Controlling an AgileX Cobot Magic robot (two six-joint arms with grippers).
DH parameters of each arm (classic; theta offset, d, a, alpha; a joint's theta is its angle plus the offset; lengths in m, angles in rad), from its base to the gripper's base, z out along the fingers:
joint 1: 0 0.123 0 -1.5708
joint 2: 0.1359 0 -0.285 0
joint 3: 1.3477 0 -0.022 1.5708
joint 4: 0 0.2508 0 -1.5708
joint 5: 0 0 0.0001 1.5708
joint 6: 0 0.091 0 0
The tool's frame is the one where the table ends.
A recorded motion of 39 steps. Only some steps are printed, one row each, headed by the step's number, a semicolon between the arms.
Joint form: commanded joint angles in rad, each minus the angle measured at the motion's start. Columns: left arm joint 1, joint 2, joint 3, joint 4, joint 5, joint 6; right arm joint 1, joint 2, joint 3, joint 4, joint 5, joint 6.
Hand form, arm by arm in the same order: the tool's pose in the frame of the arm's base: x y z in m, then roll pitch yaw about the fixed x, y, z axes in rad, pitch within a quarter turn. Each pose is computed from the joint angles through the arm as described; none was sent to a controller.
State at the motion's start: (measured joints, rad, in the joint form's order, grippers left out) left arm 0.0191 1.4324 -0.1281 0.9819 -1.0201 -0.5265; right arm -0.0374 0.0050 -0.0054 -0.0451 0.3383 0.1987
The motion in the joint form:
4: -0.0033 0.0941 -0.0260 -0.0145 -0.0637 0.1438; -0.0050 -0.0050 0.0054 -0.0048 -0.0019 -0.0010
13: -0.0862 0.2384 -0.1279 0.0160 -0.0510 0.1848; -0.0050 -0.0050 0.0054 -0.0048 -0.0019 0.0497
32: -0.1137 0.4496 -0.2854 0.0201 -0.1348 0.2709; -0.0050 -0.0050 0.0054 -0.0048 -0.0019 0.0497
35: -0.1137 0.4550 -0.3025 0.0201 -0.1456 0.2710; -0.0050 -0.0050 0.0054 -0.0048 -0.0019 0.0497
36: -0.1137 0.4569 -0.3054 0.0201 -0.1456 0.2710; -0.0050 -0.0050 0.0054 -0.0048 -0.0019 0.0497
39: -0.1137 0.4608 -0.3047 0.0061 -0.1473 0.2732; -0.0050 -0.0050 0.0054 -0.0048 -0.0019 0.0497
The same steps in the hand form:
4: 0.1746 -0.0634 0.1443 -2.7436 1.2304 2.7062; 0.0536 -0.0038 0.1829 2.6203 1.2829 2.5426
13: 0.1959 -0.0804 0.1300 -2.8226 1.1927 2.5092; 0.0536 -0.0038 0.1829 2.4849 1.2547 2.4008
32: 0.2353 -0.0927 0.1101 -2.8721 1.2500 2.3877; 0.0536 -0.0038 0.1829 2.4849 1.2547 2.4008
35: 0.2398 -0.0935 0.1117 -2.8849 1.2693 2.3738; 0.0536 -0.0038 0.1829 2.4849 1.2547 2.4008
36: 0.2406 -0.0936 0.1116 -2.8870 1.2701 2.3718; 0.0536 -0.0038 0.1829 2.4849 1.2547 2.4008
39: 0.2414 -0.0931 0.1109 -2.8751 1.2703 2.3960; 0.0536 -0.0038 0.1829 2.4849 1.2547 2.4008

